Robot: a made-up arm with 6 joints. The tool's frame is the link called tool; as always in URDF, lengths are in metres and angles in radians. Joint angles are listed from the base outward.
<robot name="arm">
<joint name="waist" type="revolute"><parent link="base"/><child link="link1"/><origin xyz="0 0 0.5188" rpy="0 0 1.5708"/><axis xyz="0 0 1"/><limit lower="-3.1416" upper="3.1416"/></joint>
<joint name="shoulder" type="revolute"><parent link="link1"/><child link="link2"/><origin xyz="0 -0.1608 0" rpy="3.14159 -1.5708 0"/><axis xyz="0 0 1"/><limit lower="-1.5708" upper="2.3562"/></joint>
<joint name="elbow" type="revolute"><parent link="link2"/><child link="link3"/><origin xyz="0.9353 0 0" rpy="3.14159 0 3.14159"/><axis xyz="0 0 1"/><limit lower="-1.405" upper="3.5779"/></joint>
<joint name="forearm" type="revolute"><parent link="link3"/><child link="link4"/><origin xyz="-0.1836 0 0" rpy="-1.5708 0 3.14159"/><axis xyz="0 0 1"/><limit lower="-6.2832" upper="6.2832"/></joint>
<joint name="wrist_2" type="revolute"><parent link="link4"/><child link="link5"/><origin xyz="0 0 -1.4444" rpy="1.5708 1.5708 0"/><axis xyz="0 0 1"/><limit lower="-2.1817" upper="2.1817"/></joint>
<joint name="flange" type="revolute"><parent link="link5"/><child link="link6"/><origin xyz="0.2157 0 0" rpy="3.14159 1.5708 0"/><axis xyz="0 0 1"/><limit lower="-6.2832" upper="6.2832"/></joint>
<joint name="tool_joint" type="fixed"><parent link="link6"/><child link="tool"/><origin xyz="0 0 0" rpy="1.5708 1.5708 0"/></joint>
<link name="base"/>
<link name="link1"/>
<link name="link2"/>
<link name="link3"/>
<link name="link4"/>
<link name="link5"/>
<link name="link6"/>
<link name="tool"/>
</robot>
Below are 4 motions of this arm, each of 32 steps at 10 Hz.
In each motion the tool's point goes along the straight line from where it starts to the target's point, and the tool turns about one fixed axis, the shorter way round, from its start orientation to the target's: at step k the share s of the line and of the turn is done. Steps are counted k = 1, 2, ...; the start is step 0. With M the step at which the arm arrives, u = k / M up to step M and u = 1 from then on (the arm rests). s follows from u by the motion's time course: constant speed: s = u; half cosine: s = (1 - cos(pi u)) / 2; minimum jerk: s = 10 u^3 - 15 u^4 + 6 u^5.
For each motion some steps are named. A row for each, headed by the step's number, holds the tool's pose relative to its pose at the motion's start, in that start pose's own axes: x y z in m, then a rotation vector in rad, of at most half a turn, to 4 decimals.
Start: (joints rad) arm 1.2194 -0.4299 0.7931 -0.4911 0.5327 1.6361
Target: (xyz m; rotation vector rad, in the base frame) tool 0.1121 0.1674 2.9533 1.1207 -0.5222 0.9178
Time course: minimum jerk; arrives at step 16
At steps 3, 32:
3: -0.0029 0.0055 -0.0027 0.0654 0.0371 0.0063
32: -0.0600 0.1135 -0.0550 1.3410 0.7602 0.1302

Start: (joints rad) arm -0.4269 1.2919 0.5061 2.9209 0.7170 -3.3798
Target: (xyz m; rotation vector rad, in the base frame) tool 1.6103 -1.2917 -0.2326 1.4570 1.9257 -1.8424
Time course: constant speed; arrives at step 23
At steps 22, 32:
22: -0.1820 -0.5379 0.0033 1.1218 0.6410 -0.6586
32: -0.1903 -0.5624 0.0034 1.1728 0.6701 -0.6885

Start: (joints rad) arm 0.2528 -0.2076 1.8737 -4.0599 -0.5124 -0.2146
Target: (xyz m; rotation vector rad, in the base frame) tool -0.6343 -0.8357 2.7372 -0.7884 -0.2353 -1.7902
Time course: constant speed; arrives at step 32
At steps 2, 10, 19, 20, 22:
2: 0.0043 0.0259 -0.0276 -0.0393 0.0065 0.0286
10: 0.0213 0.1293 -0.1378 -0.1967 0.0327 0.1430
19: 0.0404 0.2457 -0.2619 -0.3737 0.0621 0.2717
20: 0.0425 0.2587 -0.2757 -0.3933 0.0653 0.2860
22: 0.0468 0.2845 -0.3032 -0.4327 0.0719 0.3146

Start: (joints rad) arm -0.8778 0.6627 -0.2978 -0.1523 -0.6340 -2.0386
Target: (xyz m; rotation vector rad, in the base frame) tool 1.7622 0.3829 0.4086 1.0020 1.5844 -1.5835
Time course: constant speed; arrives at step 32
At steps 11, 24, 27, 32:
11: -0.0982 -0.5622 -0.2906 -0.4683 -0.1450 -0.1477
24: -0.2144 -1.2267 -0.6340 -1.0217 -0.3165 -0.3221
27: -0.2412 -1.3800 -0.7133 -1.1494 -0.3560 -0.3624
32: -0.2858 -1.6356 -0.8454 -1.3622 -0.4220 -0.4295

